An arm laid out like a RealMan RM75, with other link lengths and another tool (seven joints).
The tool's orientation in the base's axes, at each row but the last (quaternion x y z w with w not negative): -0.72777, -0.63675, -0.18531, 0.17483; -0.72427, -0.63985, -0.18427, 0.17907; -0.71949, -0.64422, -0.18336, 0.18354; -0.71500, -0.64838, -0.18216, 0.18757; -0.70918, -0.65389, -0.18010, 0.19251; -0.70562, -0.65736, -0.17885, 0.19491; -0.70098, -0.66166, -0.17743, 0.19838; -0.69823, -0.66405, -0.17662, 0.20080; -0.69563, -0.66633, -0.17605, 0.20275
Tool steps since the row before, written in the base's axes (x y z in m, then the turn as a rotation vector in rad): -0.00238, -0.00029, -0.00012, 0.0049, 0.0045, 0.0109; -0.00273, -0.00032, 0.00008, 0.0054, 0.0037, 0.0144; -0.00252, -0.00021, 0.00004, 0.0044, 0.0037, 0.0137; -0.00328, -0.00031, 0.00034, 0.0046, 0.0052, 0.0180; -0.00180, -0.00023, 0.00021, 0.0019, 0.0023, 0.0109; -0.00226, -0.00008, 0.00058, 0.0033, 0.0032, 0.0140; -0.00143, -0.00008, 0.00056, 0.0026, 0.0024, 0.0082; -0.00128, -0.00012, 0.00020, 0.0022, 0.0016, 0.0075; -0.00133, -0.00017, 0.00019, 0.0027, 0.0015, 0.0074
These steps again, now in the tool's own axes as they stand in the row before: -0.00060, -0.00232, -0.00015, 0.0098, 0.0041, -0.0070; -0.00055, -0.00267, -0.00033, 0.0109, 0.0046, -0.0105; -0.00042, -0.00249, -0.00021, 0.0105, 0.0036, -0.0099; -0.00040, -0.00325, -0.00051, 0.0140, 0.0035, -0.0128; -0.00023, -0.00179, -0.00030, 0.0077, 0.0013, -0.0082; 0.00006, -0.00227, -0.00053, 0.0101, 0.0025, -0.0104; 0.00013, -0.00145, -0.00050, 0.0064, 0.0021, -0.0058; -0.00007, -0.00128, -0.00021, 0.0053, 0.0018, -0.0056; -0.00011, -0.00133, -0.00022, 0.0052, 0.0023, -0.0056
